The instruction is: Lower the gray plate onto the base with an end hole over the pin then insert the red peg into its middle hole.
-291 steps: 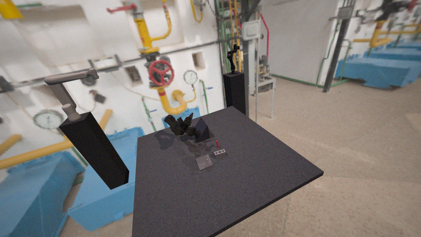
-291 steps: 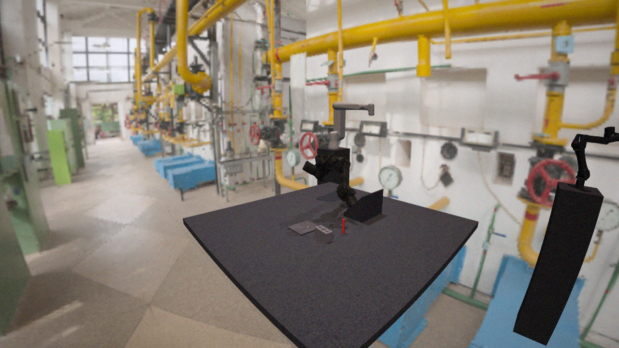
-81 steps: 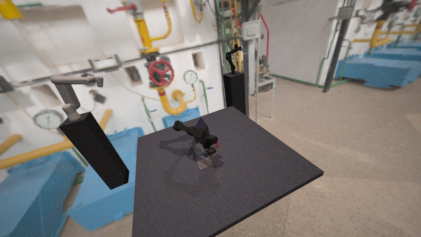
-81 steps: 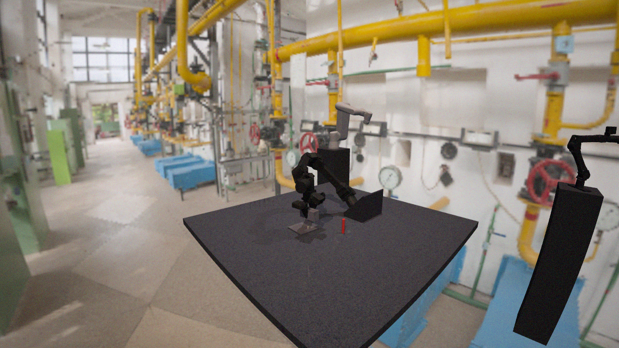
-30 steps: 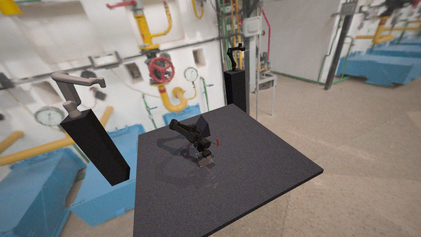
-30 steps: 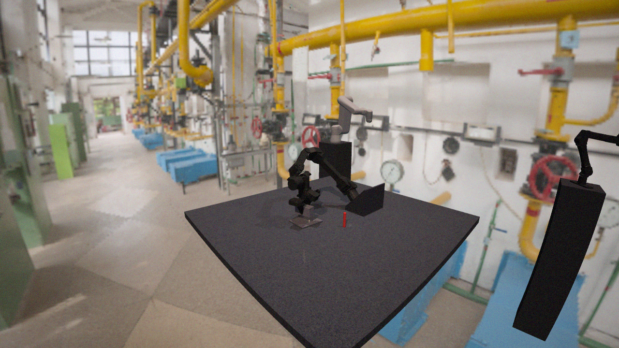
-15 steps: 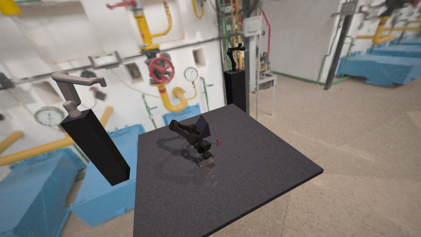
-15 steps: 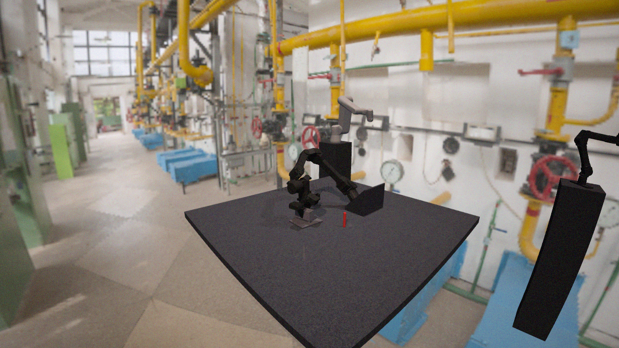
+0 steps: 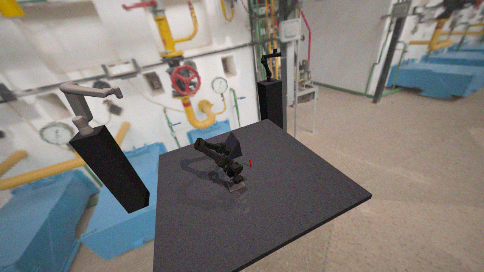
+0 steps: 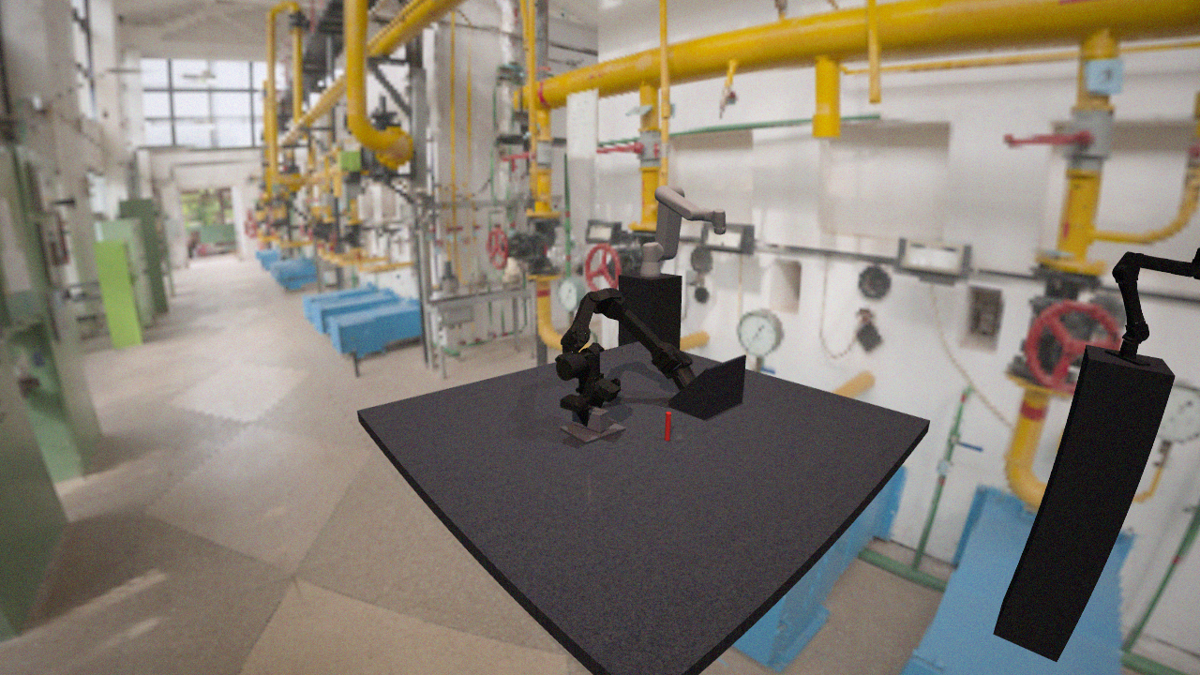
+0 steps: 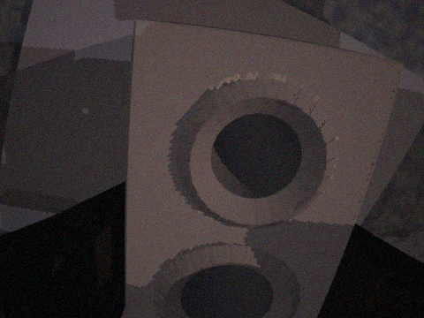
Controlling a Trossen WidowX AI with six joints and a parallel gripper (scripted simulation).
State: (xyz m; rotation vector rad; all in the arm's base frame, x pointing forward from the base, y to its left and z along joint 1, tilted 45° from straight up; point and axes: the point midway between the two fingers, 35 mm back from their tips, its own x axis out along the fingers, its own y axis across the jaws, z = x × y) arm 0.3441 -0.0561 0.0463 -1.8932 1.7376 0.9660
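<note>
My gripper tip is 3 cm below the gray plate. From my gripper tip the other things lie so: gray base: 1 cm behind, 2 cm to the left, 1 cm below; red peg: 12 cm behind, 18 cm to the left, 2 cm above.
</note>
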